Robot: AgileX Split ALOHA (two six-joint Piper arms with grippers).
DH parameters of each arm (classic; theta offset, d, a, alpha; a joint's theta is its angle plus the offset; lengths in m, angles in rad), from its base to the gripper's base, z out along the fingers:
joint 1: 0 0.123 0 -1.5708
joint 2: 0.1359 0 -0.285 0
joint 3: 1.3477 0 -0.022 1.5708
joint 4: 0 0.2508 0 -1.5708
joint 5: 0 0 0.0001 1.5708
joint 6: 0 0.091 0 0
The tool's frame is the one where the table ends.
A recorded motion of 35 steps. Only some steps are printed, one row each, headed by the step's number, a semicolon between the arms.
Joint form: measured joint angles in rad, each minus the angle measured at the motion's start. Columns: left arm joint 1, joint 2, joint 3, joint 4, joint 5, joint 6; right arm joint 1, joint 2, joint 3, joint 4, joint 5, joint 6.
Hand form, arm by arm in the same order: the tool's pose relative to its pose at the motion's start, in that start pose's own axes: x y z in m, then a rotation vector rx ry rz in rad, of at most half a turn. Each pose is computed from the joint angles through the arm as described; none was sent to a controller.
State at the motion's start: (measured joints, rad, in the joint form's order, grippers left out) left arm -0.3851 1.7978 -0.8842 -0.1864 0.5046 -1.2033; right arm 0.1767 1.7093 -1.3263 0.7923 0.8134 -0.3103
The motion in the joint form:
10: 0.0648 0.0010 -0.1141 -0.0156 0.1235 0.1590; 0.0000 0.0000 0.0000 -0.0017 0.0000 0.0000
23: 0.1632 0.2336 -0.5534 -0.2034 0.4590 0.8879; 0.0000 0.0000 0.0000 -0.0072 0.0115 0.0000
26: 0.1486 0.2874 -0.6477 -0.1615 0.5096 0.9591; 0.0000 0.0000 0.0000 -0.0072 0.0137 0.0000
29: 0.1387 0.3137 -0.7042 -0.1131 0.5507 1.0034; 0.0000 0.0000 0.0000 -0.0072 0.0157 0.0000
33: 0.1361 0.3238 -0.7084 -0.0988 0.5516 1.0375; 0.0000 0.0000 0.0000 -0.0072 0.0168 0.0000
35: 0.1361 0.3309 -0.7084 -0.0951 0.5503 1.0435; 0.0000 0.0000 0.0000 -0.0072 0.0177 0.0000
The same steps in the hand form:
10: -0.0212 -0.0184 -0.0187 0.0022 0.0127 0.0950; 0.0000 -0.0001 0.0000 0.0012 0.0004 -0.0012
23: -0.0629 -0.0875 -0.0191 0.0526 0.2063 0.6389; 0.0011 -0.0001 0.0000 0.0015 0.0126 -0.0049
26: -0.0646 -0.1018 -0.0149 0.0333 0.2038 0.7620; 0.0013 -0.0001 0.0000 0.0008 0.0147 -0.0049
29: -0.0658 -0.1087 -0.0146 0.0029 0.1952 0.8524; 0.0015 0.0000 0.0000 0.0002 0.0166 -0.0049
33: -0.0663 -0.1087 -0.0110 -0.0083 0.1941 0.8959; 0.0016 0.0000 0.0000 -0.0001 0.0176 -0.0049
35: -0.0668 -0.1081 -0.0080 -0.0145 0.1964 0.9025; 0.0017 0.0000 0.0000 -0.0004 0.0185 -0.0049

